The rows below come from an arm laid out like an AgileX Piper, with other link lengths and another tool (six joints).
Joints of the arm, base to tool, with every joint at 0 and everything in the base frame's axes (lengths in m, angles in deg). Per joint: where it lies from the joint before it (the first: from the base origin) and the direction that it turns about. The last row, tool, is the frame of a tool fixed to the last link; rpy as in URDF.
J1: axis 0 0 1 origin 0 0 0.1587
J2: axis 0 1 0 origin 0 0 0
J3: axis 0 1 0 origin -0.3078 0 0.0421
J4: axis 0.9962 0 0.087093 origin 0.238 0 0.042
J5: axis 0 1 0 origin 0 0 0
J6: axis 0.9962 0 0.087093 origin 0.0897 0 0.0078
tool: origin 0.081 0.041 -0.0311 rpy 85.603 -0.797 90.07
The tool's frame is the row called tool.
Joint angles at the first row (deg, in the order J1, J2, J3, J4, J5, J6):
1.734, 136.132, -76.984, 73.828, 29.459, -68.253
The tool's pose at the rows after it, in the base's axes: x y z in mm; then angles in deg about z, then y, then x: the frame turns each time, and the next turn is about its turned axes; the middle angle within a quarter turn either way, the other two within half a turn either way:
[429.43 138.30 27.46 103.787 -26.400 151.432]
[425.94 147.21 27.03 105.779 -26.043 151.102]
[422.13 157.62 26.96 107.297 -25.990 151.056]
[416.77 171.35 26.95 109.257 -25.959 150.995]
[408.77 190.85 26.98 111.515 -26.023 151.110]
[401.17 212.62 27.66 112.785 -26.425 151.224]
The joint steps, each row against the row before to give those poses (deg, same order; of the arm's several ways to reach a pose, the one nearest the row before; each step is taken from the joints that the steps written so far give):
1.081, 0.178, -0.045, 1.045, -0.058, -2.279
1.249, -0.001, 0.001, 0.016, 0.014, -0.770
1.416, 0.001, 0.000, 0.003, -0.002, -0.109
1.877, 0.000, -0.001, 0.052, 0.002, -0.124
2.707, 0.001, 0.000, 0.060, -0.163, 0.329
2.989, -0.001, 0.000, 0.967, -0.603, 0.695

